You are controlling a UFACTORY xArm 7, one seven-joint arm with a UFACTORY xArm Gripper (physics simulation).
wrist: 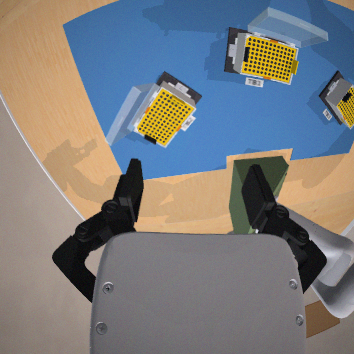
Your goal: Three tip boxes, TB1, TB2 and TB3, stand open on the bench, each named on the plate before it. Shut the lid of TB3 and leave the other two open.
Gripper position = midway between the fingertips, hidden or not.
Note:
In view: my gripper (194, 174), a clear lid (139, 96), a blue mat (112, 53) and a tip box (236, 39).

